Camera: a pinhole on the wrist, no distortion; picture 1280 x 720 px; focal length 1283.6 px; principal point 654.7 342.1 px. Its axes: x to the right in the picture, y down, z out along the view. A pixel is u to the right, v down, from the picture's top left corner.
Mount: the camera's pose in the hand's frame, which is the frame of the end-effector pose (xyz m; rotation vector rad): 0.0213 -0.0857 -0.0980 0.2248 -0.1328 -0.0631
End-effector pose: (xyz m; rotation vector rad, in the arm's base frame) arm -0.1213 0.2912 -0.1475 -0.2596 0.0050 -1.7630
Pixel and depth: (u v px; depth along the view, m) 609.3 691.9 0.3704
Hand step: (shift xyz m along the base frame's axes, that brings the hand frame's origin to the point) -0.0082 0.0900 0.2771
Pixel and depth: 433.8 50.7 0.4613
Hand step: -0.1938 0.2247 0.3255
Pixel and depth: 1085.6 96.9 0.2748
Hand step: -0.1807 -0.0038 0.2049
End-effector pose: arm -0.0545 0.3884 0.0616 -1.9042 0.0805 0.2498
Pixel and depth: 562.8 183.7 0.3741
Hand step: -0.0537 0.3019 0.1261
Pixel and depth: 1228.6 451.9 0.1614
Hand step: 0.0800 0.1090 0.0667
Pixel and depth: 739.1 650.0 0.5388
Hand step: -0.0585 0.4542 -0.0702
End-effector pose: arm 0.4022 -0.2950 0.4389 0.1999 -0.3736 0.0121
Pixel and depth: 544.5 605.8 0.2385
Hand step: -0.0742 -0.1136 0.1008
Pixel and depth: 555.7 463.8 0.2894
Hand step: -0.0978 -0.1533 0.1312
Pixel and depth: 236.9 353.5 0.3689
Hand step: -0.2189 -0.1948 0.1392
